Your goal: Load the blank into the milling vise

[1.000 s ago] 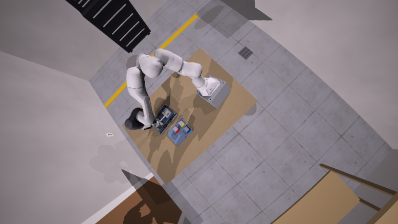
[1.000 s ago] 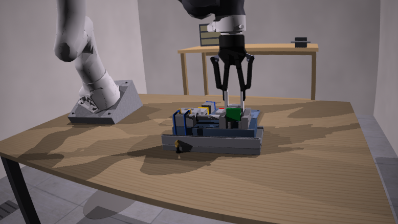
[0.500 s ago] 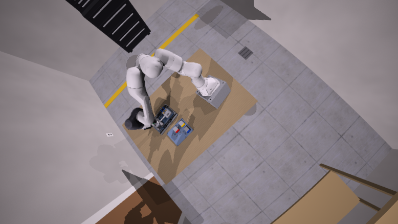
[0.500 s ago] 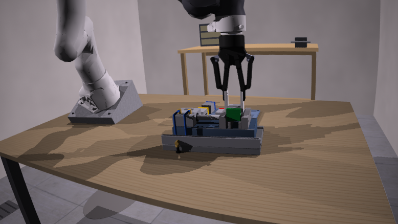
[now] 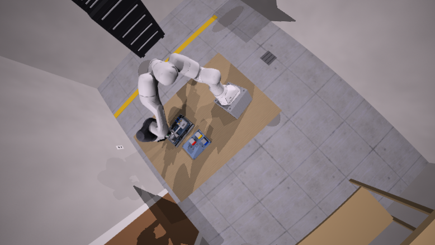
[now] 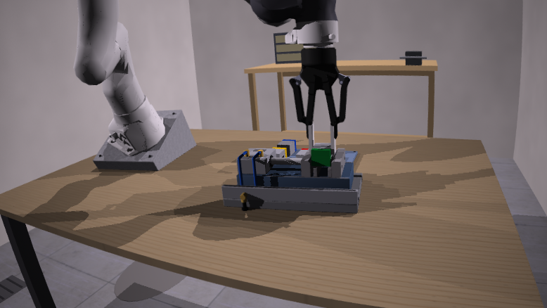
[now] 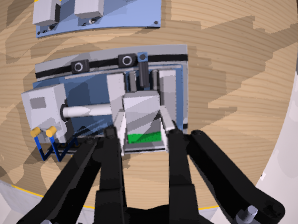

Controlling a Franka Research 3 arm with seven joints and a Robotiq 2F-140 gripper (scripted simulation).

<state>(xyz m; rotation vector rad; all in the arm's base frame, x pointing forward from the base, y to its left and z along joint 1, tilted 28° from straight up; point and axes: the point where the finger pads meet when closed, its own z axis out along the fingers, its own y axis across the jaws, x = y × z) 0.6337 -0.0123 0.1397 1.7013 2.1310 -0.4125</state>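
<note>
The green-ended blank is 40 mm below my hand. From my hand the other things lie so: work stop rod: 50 mm to the left, 40 mm below, 10 mm behind; fixed jaw: 60 mm below, 30 mm ahead, 10 mm to the left; milling vise: 90 mm below, 70 mm behind, 10 mm to the right.
</note>
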